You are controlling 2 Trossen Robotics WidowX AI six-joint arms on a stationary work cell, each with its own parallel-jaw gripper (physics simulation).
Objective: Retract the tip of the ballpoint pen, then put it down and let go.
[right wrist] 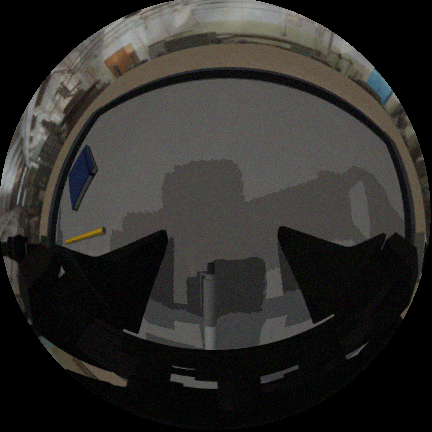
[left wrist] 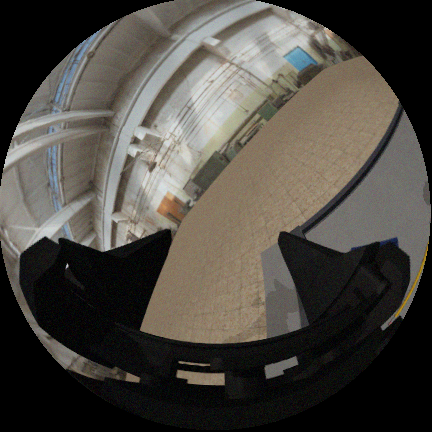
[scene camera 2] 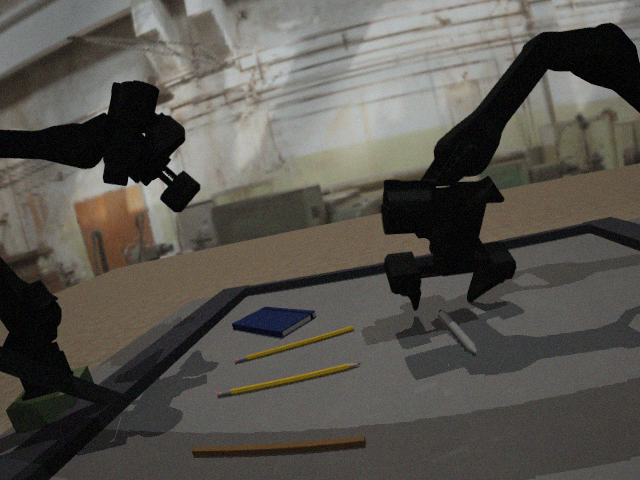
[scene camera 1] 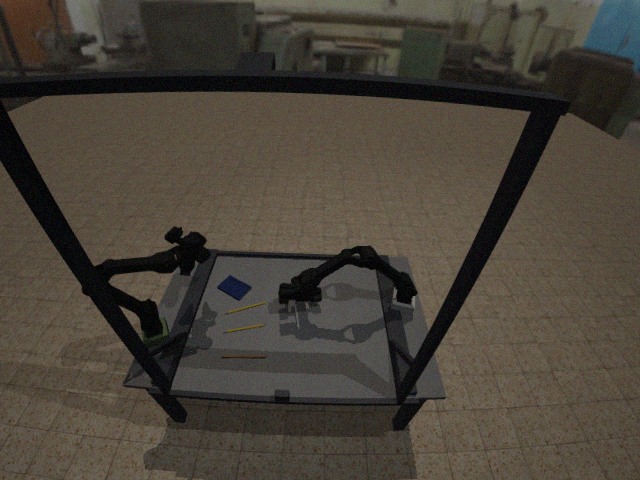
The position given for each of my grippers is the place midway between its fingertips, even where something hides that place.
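Scene camera 2 shows me my left gripper (scene camera 2: 165, 172), which is open and holding nothing, and my right gripper (scene camera 2: 442, 304) too. In the left wrist view there's my left gripper (left wrist: 226, 236) again, but a ballpoint pen that I can see elsewhere is out of frame in that left wrist view. The right wrist view is where I see that ballpoint pen (right wrist: 208, 281), and my right gripper (right wrist: 223, 234) shows there as well.
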